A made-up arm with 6 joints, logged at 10 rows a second.
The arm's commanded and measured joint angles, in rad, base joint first. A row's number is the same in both.
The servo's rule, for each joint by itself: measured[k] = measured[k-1] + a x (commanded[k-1-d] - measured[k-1]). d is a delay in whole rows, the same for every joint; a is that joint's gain. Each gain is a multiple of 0.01, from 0.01 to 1. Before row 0 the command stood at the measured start. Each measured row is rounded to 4 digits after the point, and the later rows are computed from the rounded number. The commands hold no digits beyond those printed.
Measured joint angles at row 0: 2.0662, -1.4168, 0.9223, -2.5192, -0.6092, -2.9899
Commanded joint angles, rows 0 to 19: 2.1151, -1.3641, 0.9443, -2.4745, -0.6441, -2.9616; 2.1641, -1.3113, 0.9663, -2.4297, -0.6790, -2.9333; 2.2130, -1.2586, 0.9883, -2.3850, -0.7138, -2.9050; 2.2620, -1.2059, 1.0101, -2.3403, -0.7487, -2.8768; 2.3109, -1.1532, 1.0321, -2.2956, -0.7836, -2.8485; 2.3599, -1.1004, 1.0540, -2.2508, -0.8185, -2.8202; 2.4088, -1.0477, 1.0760, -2.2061, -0.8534, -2.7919; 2.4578, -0.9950, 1.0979, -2.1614, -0.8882, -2.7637; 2.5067, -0.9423, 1.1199, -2.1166, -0.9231, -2.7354; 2.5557, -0.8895, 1.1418, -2.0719, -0.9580, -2.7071; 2.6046, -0.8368, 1.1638, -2.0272, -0.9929, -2.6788; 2.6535, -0.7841, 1.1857, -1.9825, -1.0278, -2.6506; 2.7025, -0.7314, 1.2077, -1.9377, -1.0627, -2.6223; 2.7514, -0.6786, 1.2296, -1.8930, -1.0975, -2.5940; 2.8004, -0.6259, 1.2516, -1.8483, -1.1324, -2.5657; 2.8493, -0.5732, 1.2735, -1.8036, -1.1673, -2.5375; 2.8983, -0.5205, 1.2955, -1.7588, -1.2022, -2.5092; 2.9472, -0.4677, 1.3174, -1.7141, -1.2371, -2.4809; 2.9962, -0.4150, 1.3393, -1.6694, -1.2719, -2.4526; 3.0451, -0.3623, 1.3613, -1.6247, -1.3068, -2.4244
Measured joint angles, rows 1 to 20: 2.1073, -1.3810, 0.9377, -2.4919, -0.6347, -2.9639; 2.1550, -1.3336, 0.9577, -2.4540, -0.6670, -2.9357; 2.2037, -1.2826, 0.9791, -2.4119, -0.7012, -2.9075; 2.2527, -1.2304, 1.0008, -2.3682, -0.7359, -2.8793; 2.3016, -1.1779, 1.0227, -2.3239, -0.7707, -2.8510; 2.3506, -1.1252, 1.0446, -2.2793, -0.8056, -2.8227; 2.3995, -1.0725, 1.0666, -2.2346, -0.8405, -2.7944; 2.4485, -1.0198, 1.0885, -2.1899, -0.8753, -2.7662; 2.4974, -0.9671, 1.1105, -2.1452, -0.9102, -2.7379; 2.5464, -0.9143, 1.1324, -2.1005, -0.9451, -2.7096; 2.5953, -0.8616, 1.1544, -2.0558, -0.9800, -2.6813; 2.6442, -0.8089, 1.1763, -2.0111, -1.0149, -2.6531; 2.6932, -0.7562, 1.1983, -1.9663, -1.0498, -2.6248; 2.7421, -0.7034, 1.2202, -1.9216, -1.0846, -2.5965; 2.7911, -0.6507, 1.2422, -1.8769, -1.1195, -2.5682; 2.8400, -0.5980, 1.2641, -1.8322, -1.1544, -2.5400; 2.8890, -0.5453, 1.2861, -1.7874, -1.1893, -2.5117; 2.9379, -0.4925, 1.3080, -1.7427, -1.2242, -2.4834; 2.9869, -0.4398, 1.3299, -1.6980, -1.2590, -2.4551; 3.0358, -0.3871, 1.3519, -1.6533, -1.2939, -2.4269
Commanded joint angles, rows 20 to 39: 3.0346, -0.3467, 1.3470, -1.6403, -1.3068, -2.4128; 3.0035, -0.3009, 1.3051, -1.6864, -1.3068, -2.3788; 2.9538, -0.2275, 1.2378, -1.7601, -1.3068, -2.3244; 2.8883, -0.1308, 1.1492, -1.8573, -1.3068, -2.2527; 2.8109, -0.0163, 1.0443, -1.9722, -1.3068, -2.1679; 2.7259, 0.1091, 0.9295, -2.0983, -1.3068, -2.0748; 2.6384, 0.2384, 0.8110, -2.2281, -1.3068, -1.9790; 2.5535, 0.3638, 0.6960, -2.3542, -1.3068, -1.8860; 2.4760, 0.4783, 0.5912, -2.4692, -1.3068, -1.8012; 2.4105, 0.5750, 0.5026, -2.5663, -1.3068, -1.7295; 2.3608, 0.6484, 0.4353, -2.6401, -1.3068, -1.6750; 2.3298, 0.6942, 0.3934, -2.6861, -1.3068, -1.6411; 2.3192, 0.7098, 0.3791, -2.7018, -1.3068, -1.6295; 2.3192, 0.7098, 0.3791, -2.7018, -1.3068, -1.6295; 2.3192, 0.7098, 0.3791, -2.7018, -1.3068, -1.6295; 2.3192, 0.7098, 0.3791, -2.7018, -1.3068, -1.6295; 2.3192, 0.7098, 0.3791, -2.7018, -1.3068, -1.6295; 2.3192, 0.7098, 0.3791, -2.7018, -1.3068, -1.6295; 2.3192, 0.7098, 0.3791, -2.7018, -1.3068, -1.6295; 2.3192, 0.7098, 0.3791, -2.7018, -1.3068, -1.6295
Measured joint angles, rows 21 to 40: 3.0348, -0.3596, 1.3485, -1.6454, -1.3033, -2.4139; 3.0085, -0.3197, 1.3181, -1.6704, -1.3059, -2.3816; 2.9626, -0.2570, 1.2619, -1.7251, -1.3066, -2.3290; 2.9002, -0.1712, 1.1830, -1.8057, -1.3067, -2.2588; 2.8252, -0.0659, 1.0859, -1.9073, -1.3068, -2.1752; 2.7418, 0.0531, 0.9764, -2.0238, -1.3068, -2.0828; 2.6549, 0.1791, 0.8606, -2.1484, -1.3068, -1.9873; 2.5697, 0.3047, 0.7454, -2.2739, -1.3068, -1.8941; 2.4910, 0.4227, 0.6375, -2.3930, -1.3068, -1.8086; 2.4234, 0.5263, 0.5431, -2.4987, -1.3068, -1.7358; 2.3708, 0.6093, 0.4676, -2.5850, -1.3068, -1.6799; 2.3364, 0.6670, 0.4157, -2.6467, -1.3068, -1.6442; 2.3220, 0.6961, 0.3901, -2.6803, -1.3068, -1.6307; 2.3196, 0.7054, 0.3824, -2.6934, -1.3068, -1.6296; 2.3193, 0.7084, 0.3801, -2.6985, -1.3068, -1.6295; 2.3192, 0.7094, 0.3794, -2.7005, -1.3068, -1.6295; 2.3192, 0.7097, 0.3792, -2.7013, -1.3068, -1.6295; 2.3192, 0.7098, 0.3791, -2.7016, -1.3068, -1.6295; 2.3192, 0.7098, 0.3791, -2.7017, -1.3068, -1.6295; 2.3192, 0.7098, 0.3791, -2.7018, -1.3068, -1.6295
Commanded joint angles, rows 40 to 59: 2.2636, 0.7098, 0.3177, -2.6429, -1.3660, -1.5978; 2.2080, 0.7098, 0.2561, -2.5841, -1.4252, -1.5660; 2.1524, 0.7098, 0.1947, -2.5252, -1.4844, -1.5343; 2.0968, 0.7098, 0.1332, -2.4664, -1.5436, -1.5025; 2.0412, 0.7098, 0.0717, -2.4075, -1.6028, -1.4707; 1.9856, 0.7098, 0.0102, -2.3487, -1.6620, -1.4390; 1.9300, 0.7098, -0.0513, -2.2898, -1.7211, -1.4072; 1.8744, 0.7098, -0.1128, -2.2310, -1.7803, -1.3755; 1.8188, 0.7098, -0.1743, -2.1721, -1.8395, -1.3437; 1.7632, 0.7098, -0.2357, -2.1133, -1.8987, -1.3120; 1.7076, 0.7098, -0.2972, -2.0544, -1.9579, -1.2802; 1.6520, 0.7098, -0.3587, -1.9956, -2.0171, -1.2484; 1.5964, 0.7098, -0.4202, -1.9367, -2.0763, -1.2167; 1.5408, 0.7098, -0.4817, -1.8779, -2.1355, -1.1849; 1.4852, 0.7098, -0.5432, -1.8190, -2.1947, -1.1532; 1.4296, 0.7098, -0.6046, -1.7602, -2.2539, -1.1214; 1.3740, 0.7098, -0.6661, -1.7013, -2.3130, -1.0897; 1.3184, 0.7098, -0.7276, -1.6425, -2.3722, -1.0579; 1.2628, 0.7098, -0.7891, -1.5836, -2.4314, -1.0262; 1.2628, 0.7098, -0.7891, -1.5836, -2.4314, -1.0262
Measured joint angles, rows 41 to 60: 2.2725, 0.7098, 0.3361, -2.6659, -1.3500, -1.6003; 2.2183, 0.7098, 0.2801, -2.6160, -1.4049, -1.5687; 2.1629, 0.7098, 0.2203, -2.5606, -1.4629, -1.5371; 2.1074, 0.7098, 0.1593, -2.5031, -1.5218, -1.5053; 2.0518, 0.7098, 0.0980, -2.4448, -1.5809, -1.4735; 1.9962, 0.7098, 0.0365, -2.3862, -1.6401, -1.4418; 1.9406, 0.7098, -0.0250, -2.3274, -1.6992, -1.4100; 1.8850, 0.7098, -0.0865, -2.2686, -1.7584, -1.3783; 1.8294, 0.7098, -0.1480, -2.2097, -1.8176, -1.3465; 1.7738, 0.7098, -0.2094, -2.1509, -1.8768, -1.3148; 1.7182, 0.7098, -0.2709, -2.0920, -1.9360, -1.2830; 1.6626, 0.7098, -0.3324, -2.0332, -1.9952, -1.2512; 1.6070, 0.7098, -0.3939, -1.9743, -2.0544, -1.2195; 1.5514, 0.7098, -0.4554, -1.9155, -2.1136, -1.1877; 1.4958, 0.7098, -0.5169, -1.8566, -2.1728, -1.1560; 1.4402, 0.7098, -0.5783, -1.7978, -2.2320, -1.1242; 1.3846, 0.7098, -0.6398, -1.7389, -2.2911, -1.0925; 1.3290, 0.7098, -0.7013, -1.6801, -2.3503, -1.0607; 1.2734, 0.7098, -0.7628, -1.6212, -2.4095, -1.0290; 1.2645, 0.7098, -0.7812, -1.5983, -2.4255, -1.0264
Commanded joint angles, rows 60 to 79: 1.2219, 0.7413, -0.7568, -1.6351, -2.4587, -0.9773; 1.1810, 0.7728, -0.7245, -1.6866, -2.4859, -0.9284; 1.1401, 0.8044, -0.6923, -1.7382, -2.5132, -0.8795; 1.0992, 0.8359, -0.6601, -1.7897, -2.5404, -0.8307; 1.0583, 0.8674, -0.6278, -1.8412, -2.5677, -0.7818; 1.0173, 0.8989, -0.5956, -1.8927, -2.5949, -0.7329; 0.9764, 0.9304, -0.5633, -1.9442, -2.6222, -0.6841; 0.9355, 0.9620, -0.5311, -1.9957, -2.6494, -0.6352; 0.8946, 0.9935, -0.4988, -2.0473, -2.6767, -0.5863; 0.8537, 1.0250, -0.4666, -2.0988, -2.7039, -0.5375; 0.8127, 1.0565, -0.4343, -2.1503, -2.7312, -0.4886; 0.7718, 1.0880, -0.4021, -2.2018, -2.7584, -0.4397; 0.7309, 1.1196, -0.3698, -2.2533, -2.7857, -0.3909; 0.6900, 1.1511, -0.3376, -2.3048, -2.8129, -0.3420; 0.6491, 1.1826, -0.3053, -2.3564, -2.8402, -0.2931; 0.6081, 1.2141, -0.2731, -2.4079, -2.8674, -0.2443; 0.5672, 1.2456, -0.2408, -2.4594, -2.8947, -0.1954; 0.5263, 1.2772, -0.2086, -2.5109, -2.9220, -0.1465; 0.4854, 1.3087, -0.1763, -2.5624, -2.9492, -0.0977; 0.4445, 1.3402, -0.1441, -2.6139, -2.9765, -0.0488
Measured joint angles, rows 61 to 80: 1.2287, 0.7312, -0.7641, -1.6207, -2.4497, -0.9812; 1.1886, 0.7595, -0.7364, -1.6609, -2.4761, -0.9326; 1.1479, 0.7900, -0.7055, -1.7081, -2.5032, -0.8837; 1.1070, 0.8212, -0.6737, -1.7579, -2.5304, -0.8349; 1.0661, 0.8526, -0.6416, -1.8087, -2.5576, -0.7860; 1.0251, 0.8841, -0.6094, -1.8599, -2.5848, -0.7371; 0.9842, 0.9156, -0.5771, -1.9113, -2.6121, -0.6883; 0.9433, 0.9472, -0.5449, -1.9628, -2.6393, -0.6394; 0.9024, 0.9787, -0.5126, -2.0143, -2.6666, -0.5905; 0.8615, 1.0102, -0.4804, -2.0658, -2.6938, -0.5417; 0.8205, 1.0417, -0.4481, -2.1173, -2.7211, -0.4928; 0.7796, 1.0732, -0.4159, -2.1688, -2.7483, -0.4439; 0.7387, 1.1048, -0.3836, -2.2203, -2.7756, -0.3951; 0.6978, 1.1363, -0.3514, -2.2718, -2.8028, -0.3462; 0.6569, 1.1678, -0.3191, -2.3234, -2.8301, -0.2973; 0.6159, 1.1993, -0.2869, -2.3749, -2.8573, -0.2485; 0.5750, 1.2308, -0.2546, -2.4264, -2.8846, -0.1996; 0.5341, 1.2624, -0.2224, -2.4779, -2.9119, -0.1507; 0.4932, 1.2939, -0.1901, -2.5294, -2.9391, -0.1019; 0.4523, 1.3254, -0.1579, -2.5809, -2.9664, -0.0530
